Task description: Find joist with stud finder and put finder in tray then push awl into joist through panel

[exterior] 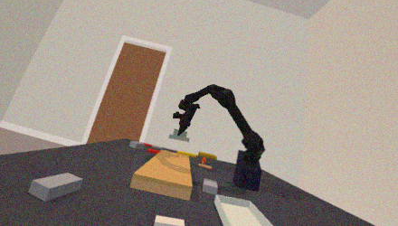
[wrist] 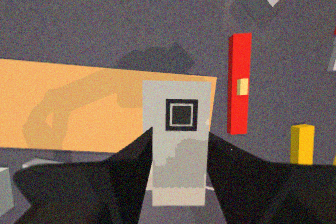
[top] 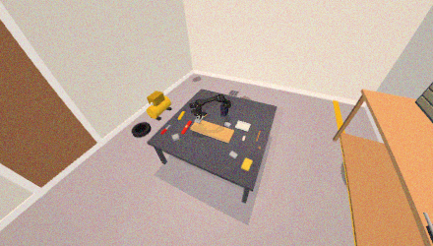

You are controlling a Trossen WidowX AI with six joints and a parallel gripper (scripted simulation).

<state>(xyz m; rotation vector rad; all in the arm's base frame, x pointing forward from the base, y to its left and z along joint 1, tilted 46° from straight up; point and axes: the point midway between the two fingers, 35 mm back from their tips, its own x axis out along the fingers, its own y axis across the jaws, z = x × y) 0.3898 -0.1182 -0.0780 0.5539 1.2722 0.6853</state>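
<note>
My gripper tip is now 2 cm short of the square light and 3 cm below it. The rest, counted from my gripper tip: grey stud finder (1 cm ahead, 2 cm above); then awl (17 cm behind, 8 cm to the right, 15 cm below); then red bar (8 cm ahead, 15 cm to the right, 14 cm below).
</note>
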